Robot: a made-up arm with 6 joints. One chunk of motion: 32 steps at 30 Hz.
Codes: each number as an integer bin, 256 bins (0 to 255) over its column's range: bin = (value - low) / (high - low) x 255, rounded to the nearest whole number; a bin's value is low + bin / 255 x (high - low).
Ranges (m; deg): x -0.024..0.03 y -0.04..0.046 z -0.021..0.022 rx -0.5..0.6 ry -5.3..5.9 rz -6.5..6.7
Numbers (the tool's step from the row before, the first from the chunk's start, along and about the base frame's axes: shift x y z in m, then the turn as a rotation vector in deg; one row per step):
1: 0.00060 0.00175 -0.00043 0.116 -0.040 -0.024
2: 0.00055 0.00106 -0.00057 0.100 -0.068 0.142
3: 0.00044 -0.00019 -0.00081 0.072 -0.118 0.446
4: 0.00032 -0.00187 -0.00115 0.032 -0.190 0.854
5: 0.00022 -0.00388 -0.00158 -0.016 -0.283 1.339
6: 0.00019 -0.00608 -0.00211 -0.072 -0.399 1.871
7: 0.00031 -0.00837 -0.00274 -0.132 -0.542 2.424
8: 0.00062 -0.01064 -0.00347 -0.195 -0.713 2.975
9: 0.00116 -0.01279 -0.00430 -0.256 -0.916 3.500
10: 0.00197 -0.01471 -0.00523 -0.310 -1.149 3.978
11: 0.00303 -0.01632 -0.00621 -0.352 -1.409 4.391
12: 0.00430 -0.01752 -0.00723 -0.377 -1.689 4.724
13: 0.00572 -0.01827 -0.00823 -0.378 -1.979 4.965
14: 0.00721 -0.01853 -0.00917 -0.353 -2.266 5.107
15: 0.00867 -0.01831 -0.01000 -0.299 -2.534 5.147
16: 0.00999 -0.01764 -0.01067 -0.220 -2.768 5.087
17: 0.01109 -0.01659 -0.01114 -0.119 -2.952 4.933
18: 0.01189 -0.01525 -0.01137 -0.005 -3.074 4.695
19: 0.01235 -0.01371 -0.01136 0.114 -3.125 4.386
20: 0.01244 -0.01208 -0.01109 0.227 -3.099 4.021
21: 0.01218 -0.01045 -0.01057 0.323 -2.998 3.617
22: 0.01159 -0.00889 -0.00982 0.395 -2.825 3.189
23: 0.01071 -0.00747 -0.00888 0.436 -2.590 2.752
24: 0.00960 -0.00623 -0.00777 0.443 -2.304 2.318
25: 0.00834 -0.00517 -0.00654 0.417 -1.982 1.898
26: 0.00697 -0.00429 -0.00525 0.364 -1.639 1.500
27: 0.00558 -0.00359 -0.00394 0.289 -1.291 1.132
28: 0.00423 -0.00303 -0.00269 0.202 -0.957 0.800
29: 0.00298 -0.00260 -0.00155 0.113 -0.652 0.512
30: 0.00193 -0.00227 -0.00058 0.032 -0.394 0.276
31: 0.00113 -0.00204 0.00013 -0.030 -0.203 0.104
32: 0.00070 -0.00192 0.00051 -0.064 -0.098 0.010
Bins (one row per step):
1: 116 124 122 143 120 125
2: 116 122 121 139 119 128
3: 115 118 120 133 118 134
4: 115 113 118 123 116 142
5: 114 107 115 112 114 151
6: 114 101 112 99 112 162
7: 115 94 108 85 108 172
8: 116 87 104 71 104 183
9: 119 81 99 57 100 193
10: 123 75 94 44 95 202
11: 128 70 88 34 89 210
12: 134 67 82 29 82 217
13: 140 64 76 28 76 221
14: 147 64 70 34 69 224
15: 154 64 65 47 63 225
16: 161 66 61 65 58 224
17: 166 69 58 88 53 221
18: 169 73 57 115 51 216
19: 172 78 57 142 50 210
20: 172 83 59 169 50 203
21: 171 88 62 191 52 195
22: 168 92 66 207 56 187
23: 164 96 72 217 62 179
24: 159 100 78 219 68 170
25: 153 103 86 213 76 162
26: 146 106 93 200 83 155
27: 140 108 101 183 91 147
28: 133 110 109 163 99 141
29: 127 111 115 142 106 135
30: 122 112 121 123 112 131
31: 119 113 125 109 116 128
32: 117 113 128 101 118 126

